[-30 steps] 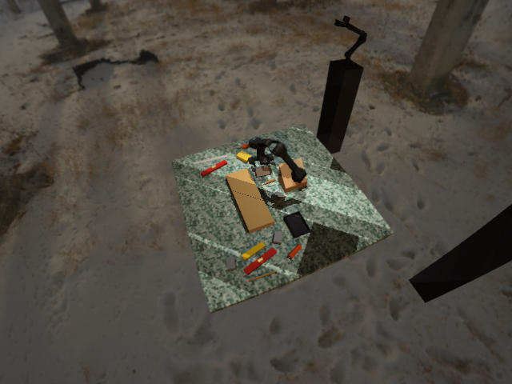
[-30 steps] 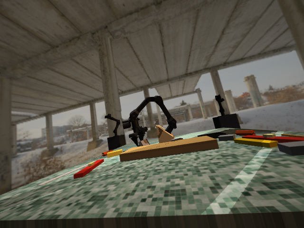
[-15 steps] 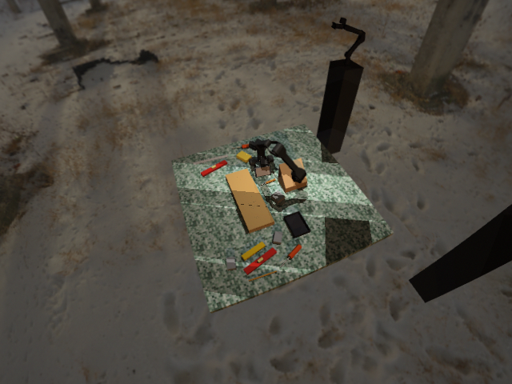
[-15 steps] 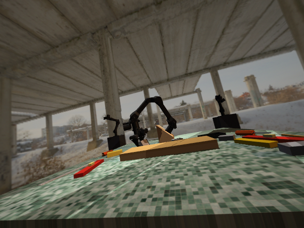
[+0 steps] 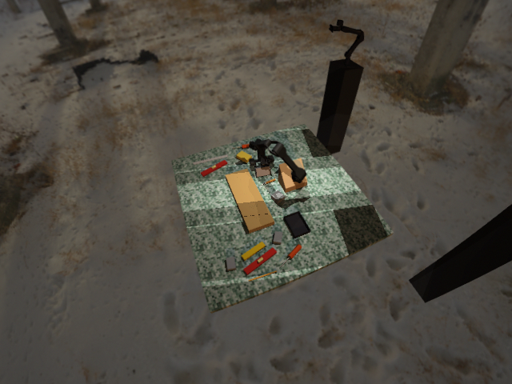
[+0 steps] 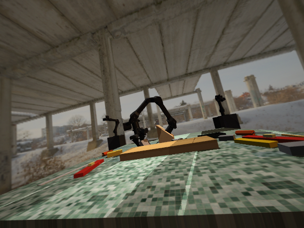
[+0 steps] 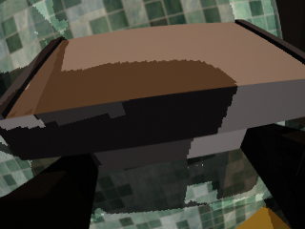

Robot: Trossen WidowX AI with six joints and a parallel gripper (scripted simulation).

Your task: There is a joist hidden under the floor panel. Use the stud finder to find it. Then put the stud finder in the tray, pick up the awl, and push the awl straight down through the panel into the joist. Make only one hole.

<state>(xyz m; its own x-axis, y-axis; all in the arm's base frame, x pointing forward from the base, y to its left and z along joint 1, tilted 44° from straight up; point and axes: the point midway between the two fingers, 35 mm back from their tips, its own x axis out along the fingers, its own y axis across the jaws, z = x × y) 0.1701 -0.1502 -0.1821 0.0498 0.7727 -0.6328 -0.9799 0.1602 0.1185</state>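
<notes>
My gripper tip is now 20 mm short of the orange-handled awl, 130 mm to the right of it and 20 mm above it. Round my gripper tip: yellow block 70 mm ahead, 200 mm to the right, 10 mm below; stud finder 20 mm ahead, 10 mm to the left; black tray 10 mm behind, 550 mm to the left, 10 mm below.
</notes>
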